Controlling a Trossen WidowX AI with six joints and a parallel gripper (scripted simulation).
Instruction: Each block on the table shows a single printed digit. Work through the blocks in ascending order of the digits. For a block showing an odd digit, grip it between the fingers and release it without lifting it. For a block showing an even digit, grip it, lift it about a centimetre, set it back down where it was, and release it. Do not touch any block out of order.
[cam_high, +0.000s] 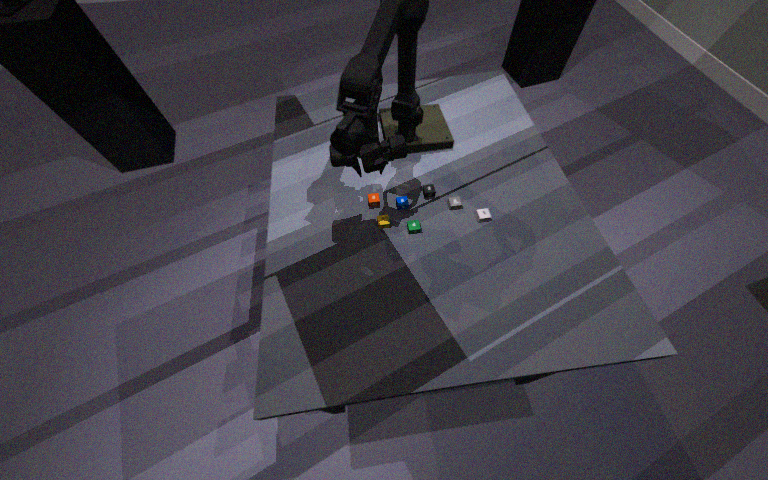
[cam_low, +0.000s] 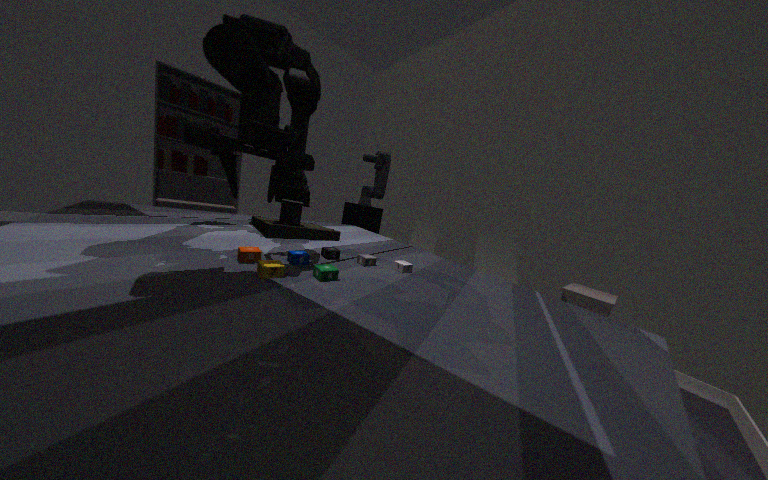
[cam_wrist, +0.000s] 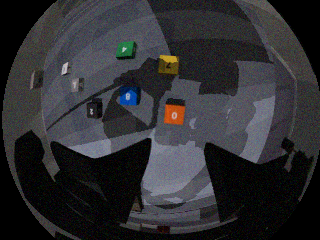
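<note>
Now: gripper tip 280 mm to the right of the white block, 160 mm short of it and 100 mm above it. The rest, counted from my gripper tip: orange block: 100 mm below, 10 mm ahead; then blue block: 100 mm below, 80 mm to the left, 50 mm ahead; then yellow block: 100 mm below, 90 mm ahead.
</note>
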